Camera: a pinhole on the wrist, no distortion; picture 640 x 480 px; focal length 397.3 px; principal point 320.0 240.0 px. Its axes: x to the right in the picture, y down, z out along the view. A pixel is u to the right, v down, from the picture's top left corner.
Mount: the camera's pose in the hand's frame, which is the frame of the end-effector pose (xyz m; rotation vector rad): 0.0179 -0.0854 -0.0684 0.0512 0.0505 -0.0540
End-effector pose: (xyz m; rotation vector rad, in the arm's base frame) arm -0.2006 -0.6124 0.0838 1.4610 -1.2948 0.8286
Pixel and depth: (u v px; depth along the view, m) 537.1 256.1 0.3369
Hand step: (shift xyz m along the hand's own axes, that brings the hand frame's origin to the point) 0.2188 -0.0992 0.2588
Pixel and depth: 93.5 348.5 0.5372
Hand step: -0.2531 0.0488 0.4906
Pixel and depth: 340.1 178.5 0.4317
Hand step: 0.0572 -0.1759 0.3577
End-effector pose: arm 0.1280 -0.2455 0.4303 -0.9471 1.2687 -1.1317
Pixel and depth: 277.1 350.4 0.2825
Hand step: 0.0057 -0.0203 0.2189
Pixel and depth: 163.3 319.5 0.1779
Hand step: -0.0414 -0.0555 0.1144
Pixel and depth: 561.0 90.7 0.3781
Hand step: 0.2573 -0.2590 0.2898
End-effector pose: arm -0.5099 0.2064 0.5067 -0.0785 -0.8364 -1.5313
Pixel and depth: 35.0 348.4 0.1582
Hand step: -0.0851 -0.0447 0.0974
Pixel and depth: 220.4 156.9 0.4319
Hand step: -0.0739 -0.1925 0.3635
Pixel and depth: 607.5 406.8 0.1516
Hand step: 0.1383 -0.0357 0.0803
